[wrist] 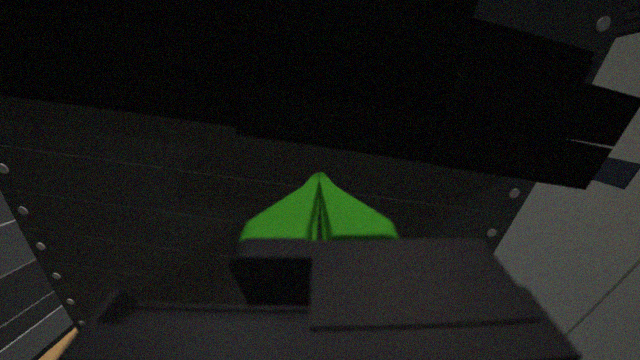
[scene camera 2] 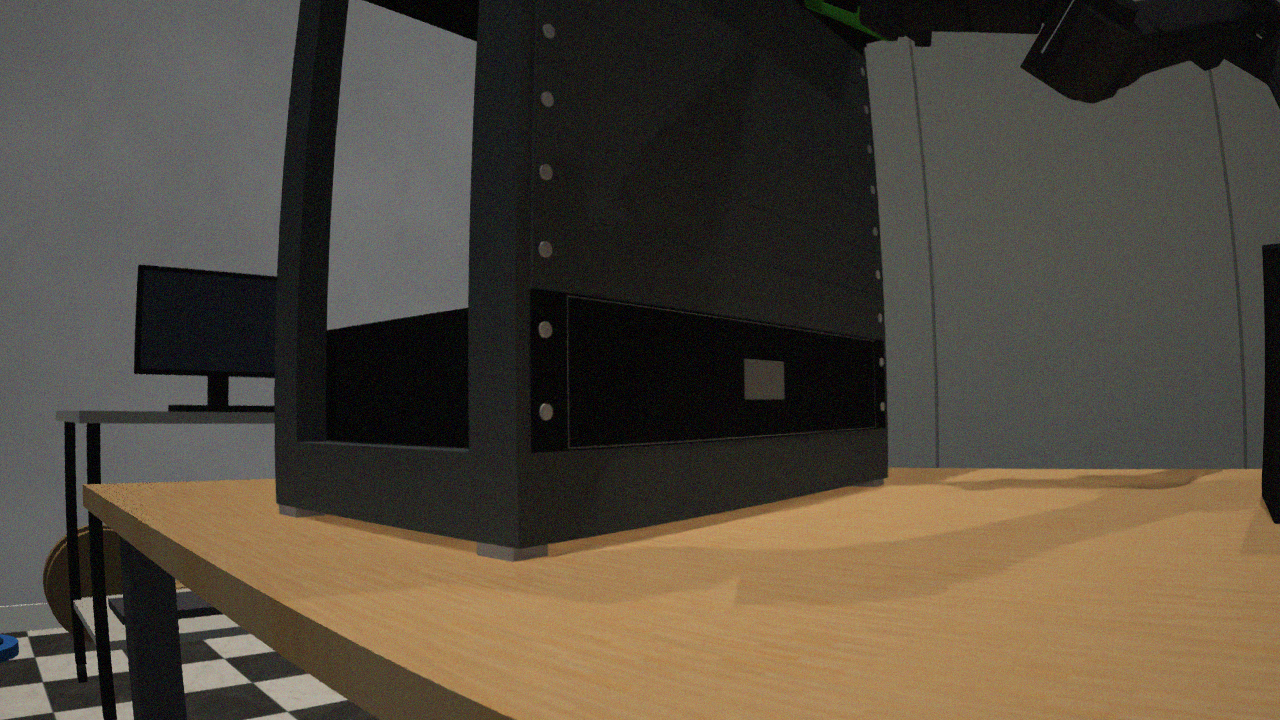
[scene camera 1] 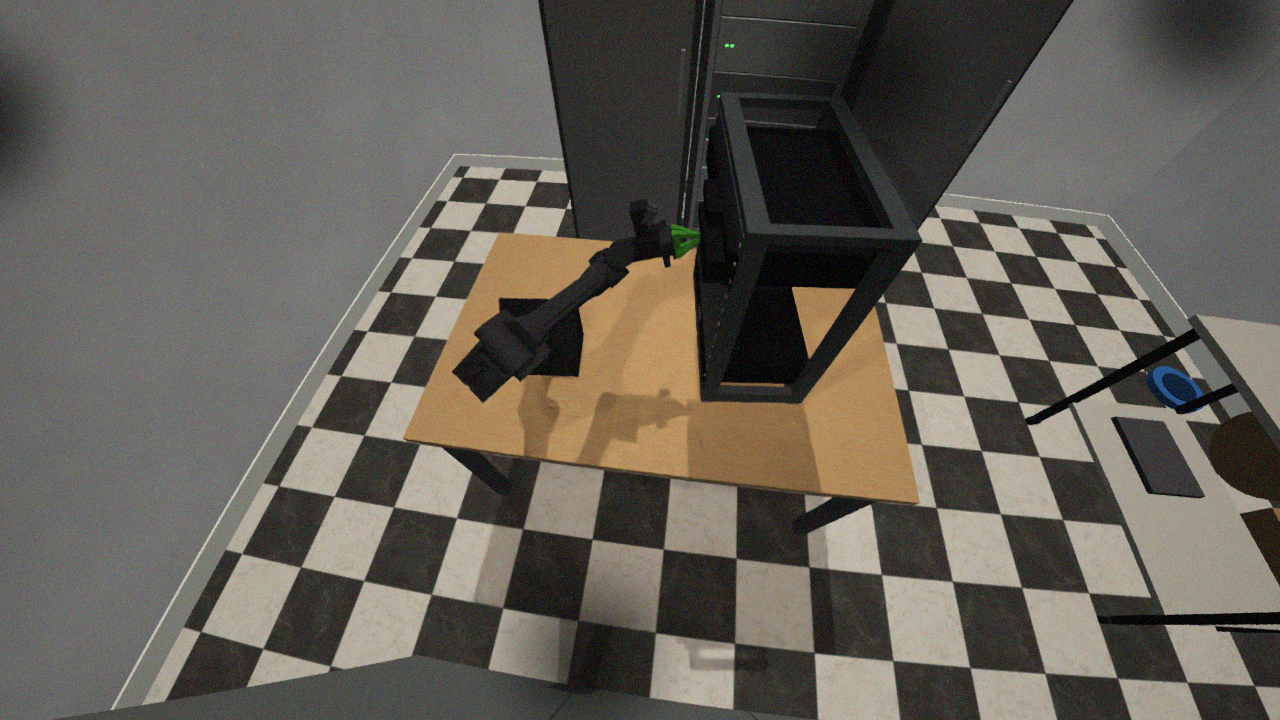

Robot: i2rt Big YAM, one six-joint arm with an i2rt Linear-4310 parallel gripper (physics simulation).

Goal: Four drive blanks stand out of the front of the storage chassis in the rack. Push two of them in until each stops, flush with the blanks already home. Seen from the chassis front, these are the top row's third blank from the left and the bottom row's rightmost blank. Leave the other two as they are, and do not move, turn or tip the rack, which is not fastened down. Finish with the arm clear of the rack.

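Frame: origin at the arm's base, x ahead, y left, z up, level; millimetres.
Seen in the pictures: gripper, fingertip midpoint: (wrist: 319,180).
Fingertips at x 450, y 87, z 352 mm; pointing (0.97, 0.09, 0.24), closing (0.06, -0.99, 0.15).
Offsets run from my fingertips to a thing's top centre. "pt": to the spot under its first point. Level surfaces: height alone.
The dark rack (scene camera 1: 756,223) (scene camera 2: 497,268) stands upright on the table. The chassis front shows in the wrist view as a near-black band @[pt dy +22, dx +13, dz +57 mm] (wrist: 300,85) across the upper part, above grey panels. At its right end, blanks @[dy -154, dx -11, dz +73 mm] (wrist: 607,120) stand out beyond the rack's edge. The single blanks in the middle are too dark to tell apart. My gripper (scene camera 1: 698,237) (wrist: 319,180) is shut and empty, its green fingertips together. In the first scene view the tips are at the rack's front side, close to the protruding dark shapes; whether they touch cannot be told.
The wooden table @[dz -434 mm] (scene camera 1: 626,438) (scene camera 2: 805,644) carries the rack and the arm's base (scene camera 1: 559,344). A lower black unit with a pale label @[pt dy +55, dx +26, dz -331 mm] (scene camera 2: 763,379) is in the rack's bottom. Tall dark cabinets (scene camera 1: 626,107) stand behind. A side desk (scene camera 1: 1109,501) is at the right.
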